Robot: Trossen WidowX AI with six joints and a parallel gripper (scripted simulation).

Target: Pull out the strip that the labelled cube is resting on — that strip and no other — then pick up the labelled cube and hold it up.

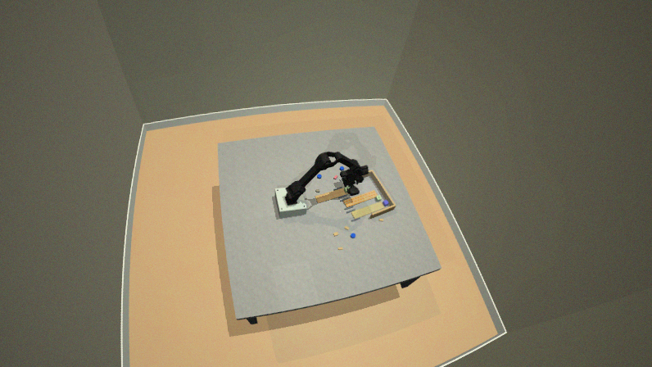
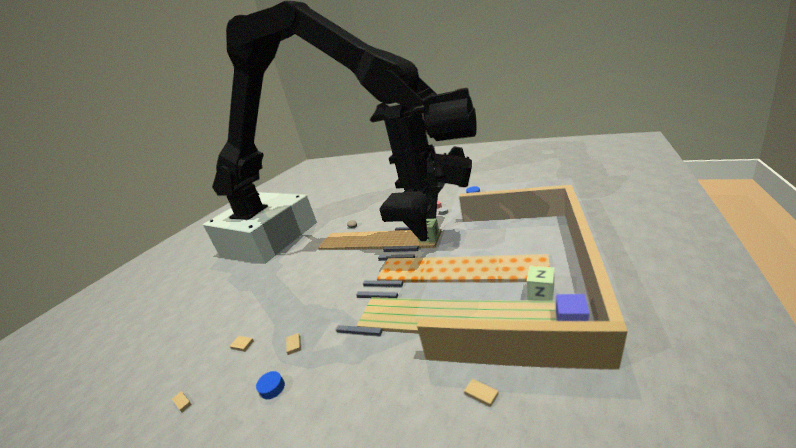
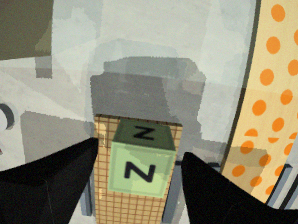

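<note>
The tan grid-patterned strip lies 100 mm behind my gripper tip and 10 mm below it. The rest, counted from my gripper tip: pink piece 130 mm to the left, 30 mm behind, 10 mm below; pebble 190 mm behind, 50 mm to the left, 10 mm below.
</note>
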